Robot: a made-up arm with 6 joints.
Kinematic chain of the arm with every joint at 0, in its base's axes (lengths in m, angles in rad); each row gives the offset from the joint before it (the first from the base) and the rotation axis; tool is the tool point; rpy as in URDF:
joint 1: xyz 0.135 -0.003 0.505 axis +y
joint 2: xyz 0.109 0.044 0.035 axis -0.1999 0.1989 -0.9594
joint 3: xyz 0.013 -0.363 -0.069 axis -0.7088 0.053 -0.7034
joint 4: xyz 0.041 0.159 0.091 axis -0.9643 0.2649 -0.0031
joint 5: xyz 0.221 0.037 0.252 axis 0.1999 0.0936 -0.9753
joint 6: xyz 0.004 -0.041 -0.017 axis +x
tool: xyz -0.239 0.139 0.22 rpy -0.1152 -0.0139 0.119
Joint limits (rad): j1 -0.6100..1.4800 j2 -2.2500..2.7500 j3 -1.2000..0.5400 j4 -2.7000..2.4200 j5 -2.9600..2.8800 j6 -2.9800..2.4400
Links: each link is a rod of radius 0.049 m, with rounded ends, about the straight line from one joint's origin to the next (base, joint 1, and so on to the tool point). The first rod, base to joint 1, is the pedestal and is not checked.
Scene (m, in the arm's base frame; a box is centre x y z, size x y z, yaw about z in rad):
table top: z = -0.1
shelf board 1: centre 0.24 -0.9 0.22 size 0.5 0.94 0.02 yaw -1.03
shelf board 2: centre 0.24 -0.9 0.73 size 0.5 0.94 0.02 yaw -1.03
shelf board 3: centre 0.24 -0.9 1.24 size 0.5 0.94 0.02 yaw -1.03
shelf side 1: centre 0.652 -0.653 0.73 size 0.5 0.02 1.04 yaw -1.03
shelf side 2: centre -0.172 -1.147 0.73 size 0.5 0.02 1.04 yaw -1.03
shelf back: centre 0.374 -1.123 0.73 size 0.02 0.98 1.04 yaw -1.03
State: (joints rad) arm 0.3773 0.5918 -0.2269 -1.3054 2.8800 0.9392
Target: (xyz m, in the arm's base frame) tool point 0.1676 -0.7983 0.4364
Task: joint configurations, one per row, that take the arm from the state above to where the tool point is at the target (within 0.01 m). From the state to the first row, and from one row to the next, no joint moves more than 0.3 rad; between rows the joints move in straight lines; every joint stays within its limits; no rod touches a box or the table.
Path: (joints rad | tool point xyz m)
1: 0.4619 0.7392 -0.2181 -1.5778 2.8800 0.9542 | 0.0924 -0.7142 0.9291
2: 0.5465 0.8866 -0.2092 -1.8501 2.8800 0.9692 | -0.0594 -0.6690 0.9077
3: 0.6311 1.0340 -0.2004 -2.1225 2.8800 0.9842 | -0.1903 -0.5848 0.8902
4: 0.7157 1.1814 -0.1916 -2.3948 2.8800 0.9992 | -0.2909 -0.4779 0.8681
5: 0.8003 1.3288 -0.1827 -2.6672 2.8800 1.0142 | -0.3581 -0.3668 0.8344
6: 0.6542 1.0673 -0.3380 -2.3891 2.8800 0.8894 | -0.2741 -0.5651 0.6859
7: 0.5081 0.8059 -0.4933 -2.1110 2.8800 0.7647 | -0.0950 -0.7205 0.5364
8: 0.3620 0.5444 -0.6486 -1.8329 2.8800 0.6400 | 0.1676 -0.7983 0.4364

